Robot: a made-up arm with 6 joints. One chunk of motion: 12 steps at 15 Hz.
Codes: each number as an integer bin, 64 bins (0 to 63) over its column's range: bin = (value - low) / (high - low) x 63, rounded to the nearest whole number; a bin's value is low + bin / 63 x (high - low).
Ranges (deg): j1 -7.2..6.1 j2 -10..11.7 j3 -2.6..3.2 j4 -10.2..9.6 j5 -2.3..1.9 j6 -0.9..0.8
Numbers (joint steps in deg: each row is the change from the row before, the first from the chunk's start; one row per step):
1: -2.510 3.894 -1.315 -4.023 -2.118 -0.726
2: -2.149 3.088 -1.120 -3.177 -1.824 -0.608
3: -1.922 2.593 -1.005 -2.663 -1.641 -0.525
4: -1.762 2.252 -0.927 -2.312 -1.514 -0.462
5: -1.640 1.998 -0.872 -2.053 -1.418 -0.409
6: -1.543 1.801 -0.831 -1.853 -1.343 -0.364
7: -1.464 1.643 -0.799 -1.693 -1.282 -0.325
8: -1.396 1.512 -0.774 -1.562 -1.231 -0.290
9: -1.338 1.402 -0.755 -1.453 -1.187 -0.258
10: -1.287 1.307 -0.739 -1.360 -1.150 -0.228
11: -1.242 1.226 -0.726 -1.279 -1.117 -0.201
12: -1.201 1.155 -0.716 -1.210 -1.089 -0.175
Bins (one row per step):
1: 22 40 14 20 3 6
2: 24 38 16 22 7 11
3: 25 37 17 24 10 14
4: 26 36 18 25 12 16
5: 26 35 19 26 13 18
6: 27 34 19 27 14 20
7: 27 34 20 27 15 21
8: 27 33 20 27 16 23
9: 28 33 20 28 17 24
10: 28 33 20 28 17 25
11: 28 33 20 28 18 26
12: 28 32 20 29 18 27

